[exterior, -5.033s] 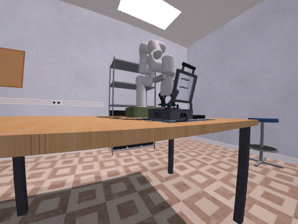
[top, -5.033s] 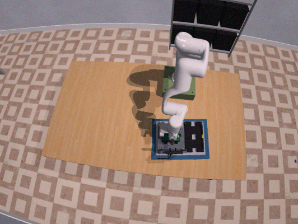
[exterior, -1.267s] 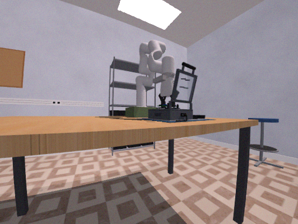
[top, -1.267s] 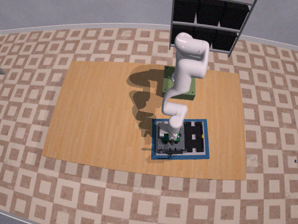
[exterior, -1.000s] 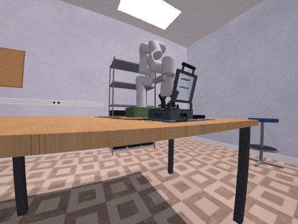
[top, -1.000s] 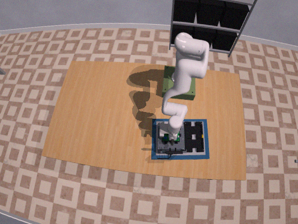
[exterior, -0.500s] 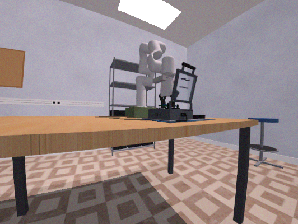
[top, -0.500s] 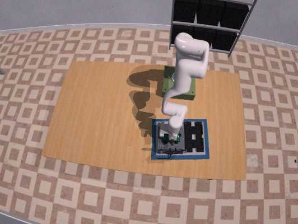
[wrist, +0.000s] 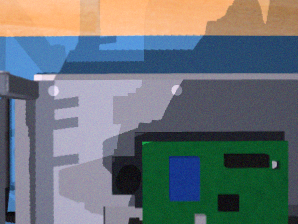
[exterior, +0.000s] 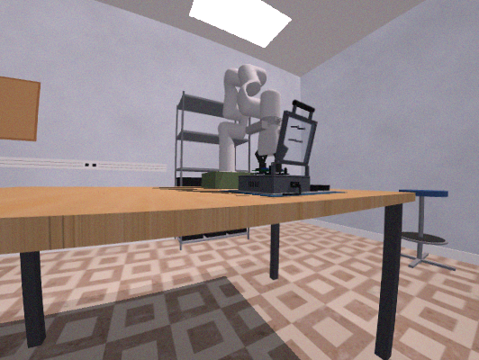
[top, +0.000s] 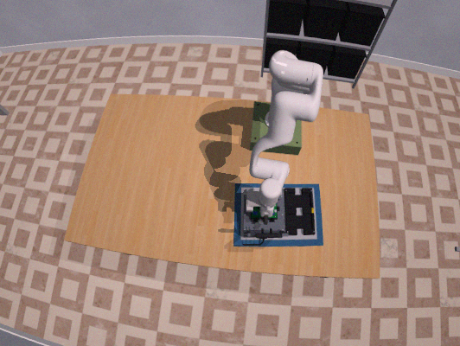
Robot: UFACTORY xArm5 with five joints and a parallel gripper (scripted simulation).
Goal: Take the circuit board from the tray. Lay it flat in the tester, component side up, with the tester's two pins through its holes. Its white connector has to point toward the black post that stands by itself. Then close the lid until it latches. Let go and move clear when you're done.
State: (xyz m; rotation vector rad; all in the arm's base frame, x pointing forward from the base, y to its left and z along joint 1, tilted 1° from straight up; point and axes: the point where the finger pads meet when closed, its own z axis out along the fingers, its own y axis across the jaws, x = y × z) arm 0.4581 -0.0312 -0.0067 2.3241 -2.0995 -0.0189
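My gripper is now right at the green circuit board. From my hand the other things lie so: tester lid: 120 mm ahead, 10 mm to the left, 100 mm above; tester: 30 mm ahead, 40 mm to the left, 30 mm above.
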